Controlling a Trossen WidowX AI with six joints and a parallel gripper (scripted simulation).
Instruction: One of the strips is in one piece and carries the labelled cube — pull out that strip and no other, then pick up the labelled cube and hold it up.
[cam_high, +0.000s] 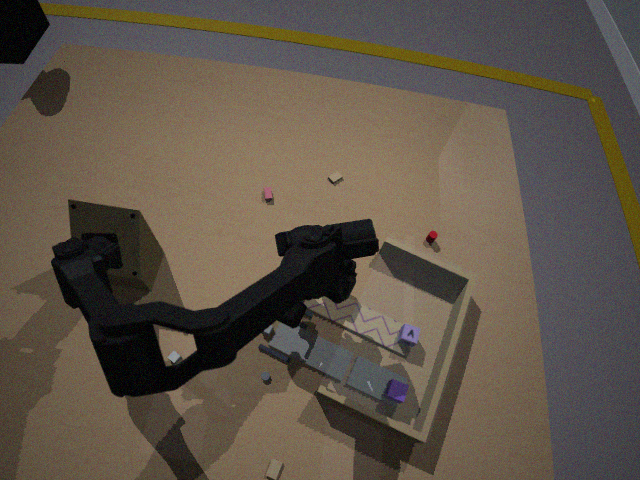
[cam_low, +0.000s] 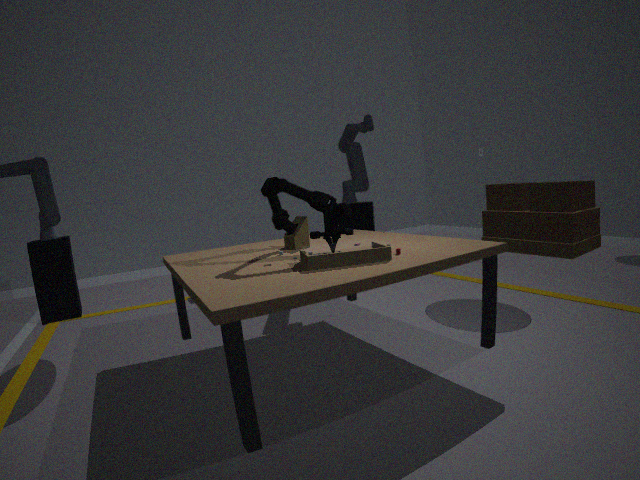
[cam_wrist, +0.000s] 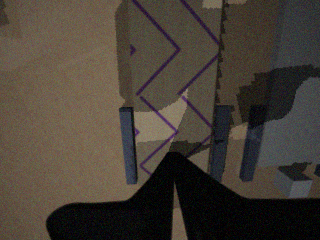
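My gripper tip is 90 mm short of the zigzag-patterned strip and 40 mm to the left of it. Round my gripper tip: grey disc (60 mm behind, 160 mm to the right); then pink block (90 mm behind, 220 mm to the left); then red cylinder (270 mm ahead, 140 mm to the left, 10 mm above).
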